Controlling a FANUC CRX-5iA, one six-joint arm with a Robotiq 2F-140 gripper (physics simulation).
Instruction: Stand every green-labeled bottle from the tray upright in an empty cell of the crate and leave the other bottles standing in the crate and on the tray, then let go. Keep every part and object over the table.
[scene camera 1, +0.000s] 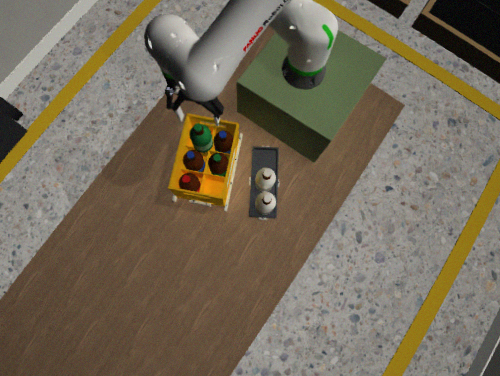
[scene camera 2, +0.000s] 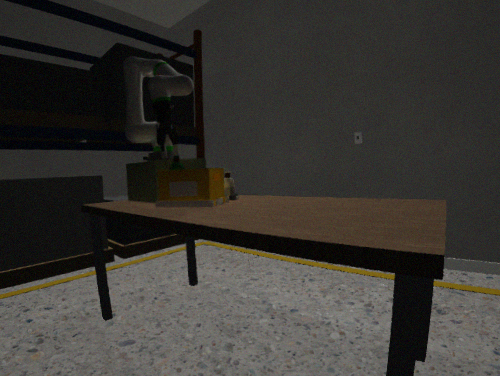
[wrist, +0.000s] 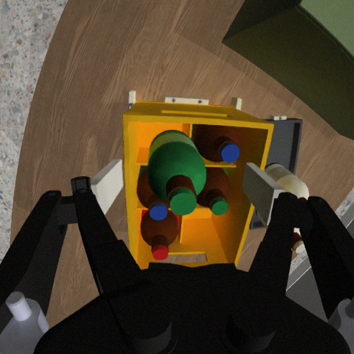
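Seen in the pictures: gripper, between the fingertips: (scene camera 1: 199, 120) (scene camera 2: 171, 157); arm's base, origin of its link: (scene camera 1: 303, 70) (scene camera 2: 163, 160).
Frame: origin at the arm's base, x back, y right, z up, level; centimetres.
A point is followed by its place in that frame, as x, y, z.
The yellow crate (scene camera 1: 197, 196) @(-53.7, 13.6, -13.1) (scene camera 2: 212, 184) @(-55.3, 19.0, -14.8) (wrist: 200, 117) has six cells. A large green bottle (scene camera 1: 201, 138) @(-36.8, 20.1, -4.0) (scene camera 2: 176, 163) @(-36.7, 23.4, -4.0) (wrist: 176, 162) with a green cap stands upright in a corner cell. Beside it stand brown bottles with blue caps (scene camera 1: 223, 142) @(-32.3, 14.5, -12.2) (scene camera 1: 193, 160) @(-43.3, 20.5, -11.0), one with a green cap (scene camera 1: 218, 164) @(-40.3, 12.3, -12.0) and one with a red cap (scene camera 1: 189, 183) @(-51.2, 17.7, -10.5). The remaining corner cell (scene camera 1: 214, 186) @(-46.2, 11.7, -23.9) (wrist: 212, 235) is empty. Two cream bottles with dark necks (scene camera 1: 265, 178) @(-37.6, -4.8, -10.6) (scene camera 1: 265, 203) @(-45.6, -8.7, -10.3) stand on the dark tray (scene camera 1: 264, 156) @(-26.5, 0.0, -24.2) (wrist: 286, 142). My gripper (scene camera 1: 198, 117) @(-32.4, 22.6, -0.8) (scene camera 2: 164, 149) (wrist: 183, 174) is open and empty above the crate, its fingers wide apart around the green bottle's line.
The green robot base block (scene camera 1: 300, 107) @(-13.3, -4.9, 0.2) (wrist: 285, 65) stands behind the tray. The crate and tray sit side by side on the wooden table (scene camera 1: 150, 260) @(-81.8, 19.9, -24.8) (scene camera 2: 320, 215) @(-109.4, 31.4, -24.8). The table's long edge runs near the crate's left side in scene camera 1.
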